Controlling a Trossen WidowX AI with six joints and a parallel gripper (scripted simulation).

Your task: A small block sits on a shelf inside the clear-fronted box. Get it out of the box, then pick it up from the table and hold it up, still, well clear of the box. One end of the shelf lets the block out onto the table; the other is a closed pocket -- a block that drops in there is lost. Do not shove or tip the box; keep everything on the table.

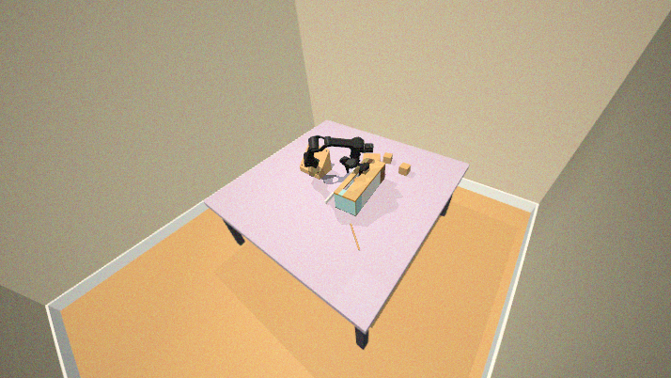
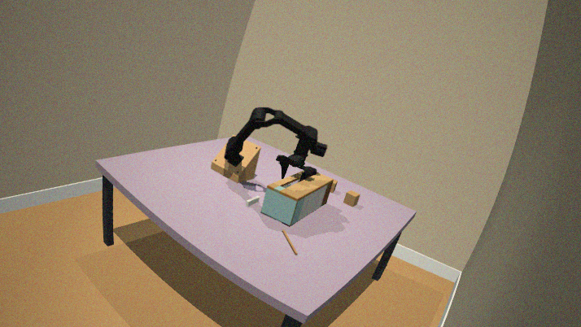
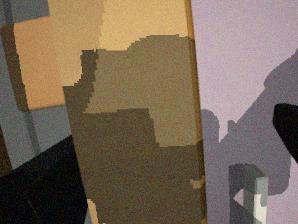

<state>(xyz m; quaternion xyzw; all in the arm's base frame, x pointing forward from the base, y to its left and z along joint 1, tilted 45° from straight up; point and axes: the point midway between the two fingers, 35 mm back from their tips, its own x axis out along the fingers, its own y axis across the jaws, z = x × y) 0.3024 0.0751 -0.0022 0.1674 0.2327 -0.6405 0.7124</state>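
Right now my gripper tip is 5 cm short of the tan block and 3 cm to the left of it. From my gripper tip the other things lie so: thin tan stick 32 cm to the right, 26 cm ahead, 8 cm below; then box 4 cm ahead, 3 cm to the right, 3 cm below.
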